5 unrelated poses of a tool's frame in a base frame.
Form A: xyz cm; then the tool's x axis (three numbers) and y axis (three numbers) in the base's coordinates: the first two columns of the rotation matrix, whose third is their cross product.
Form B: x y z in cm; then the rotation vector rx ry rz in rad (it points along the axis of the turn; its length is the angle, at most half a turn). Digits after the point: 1 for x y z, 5 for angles.
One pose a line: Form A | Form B
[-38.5 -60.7 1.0 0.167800 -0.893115 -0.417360 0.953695 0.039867 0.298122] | [-38.5 -60.7 1.0 0.57403 0.12904 -1.42073]
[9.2 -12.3 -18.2 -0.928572 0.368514 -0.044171 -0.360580 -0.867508 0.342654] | [9.2 -12.3 -18.2 0.03186 0.49248 2.71759]
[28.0 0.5 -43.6 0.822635 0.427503 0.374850 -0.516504 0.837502 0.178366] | [28.0 0.5 -43.6 0.27971 -0.33030 0.50905]
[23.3 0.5 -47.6 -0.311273 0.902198 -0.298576 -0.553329 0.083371 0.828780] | [23.3 0.5 -47.6 0.42870 1.13223 1.53846]
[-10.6 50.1 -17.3 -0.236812 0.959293 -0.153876 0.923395 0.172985 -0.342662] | [-10.6 50.1 -17.3 -1.87715 -2.32969 0.56423]
